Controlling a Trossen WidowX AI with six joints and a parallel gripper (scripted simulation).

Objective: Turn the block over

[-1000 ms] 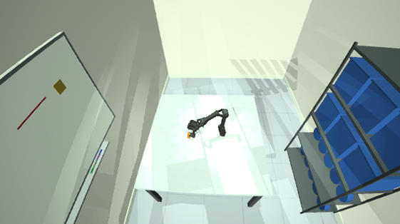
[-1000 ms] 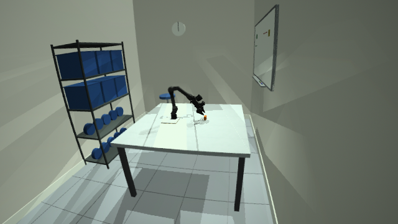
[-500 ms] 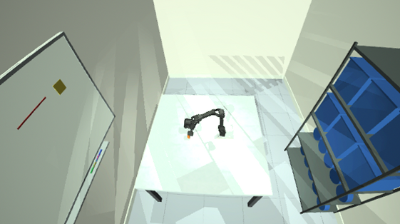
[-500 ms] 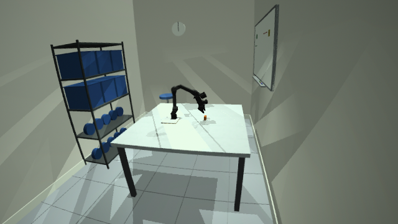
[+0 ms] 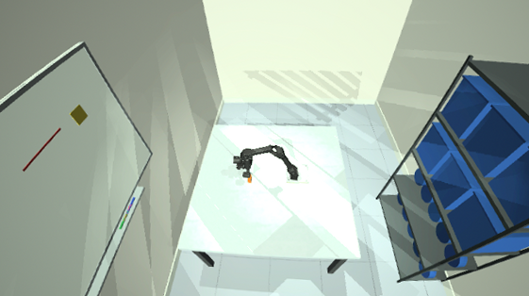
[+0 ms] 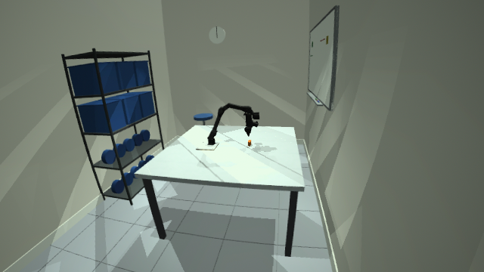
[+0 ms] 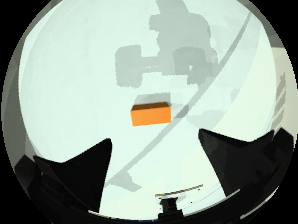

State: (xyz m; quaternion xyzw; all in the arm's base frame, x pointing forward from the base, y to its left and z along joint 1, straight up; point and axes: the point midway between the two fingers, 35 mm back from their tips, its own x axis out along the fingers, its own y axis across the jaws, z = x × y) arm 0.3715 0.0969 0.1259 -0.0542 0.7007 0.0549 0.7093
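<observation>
Now: the block 1 cm behind my gripper tip and 8 cm below it.
</observation>
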